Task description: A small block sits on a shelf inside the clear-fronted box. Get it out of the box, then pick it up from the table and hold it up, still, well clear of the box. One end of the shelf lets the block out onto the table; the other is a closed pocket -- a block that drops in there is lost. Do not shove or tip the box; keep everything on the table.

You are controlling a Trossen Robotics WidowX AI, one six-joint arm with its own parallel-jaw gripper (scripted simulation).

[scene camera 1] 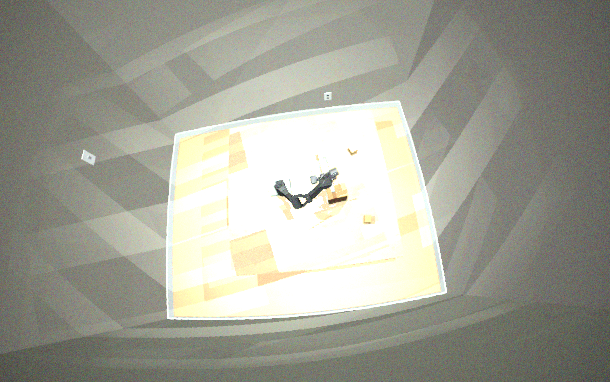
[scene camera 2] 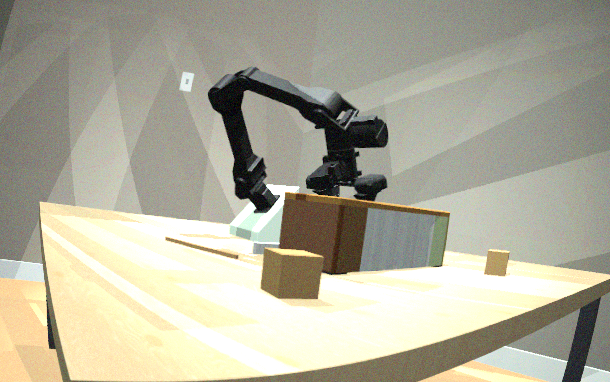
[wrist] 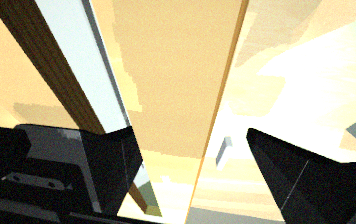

Scene:
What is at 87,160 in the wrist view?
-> My gripper.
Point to a box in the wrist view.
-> At 165,75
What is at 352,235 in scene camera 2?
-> A box.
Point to a tan cube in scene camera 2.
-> At 286,274

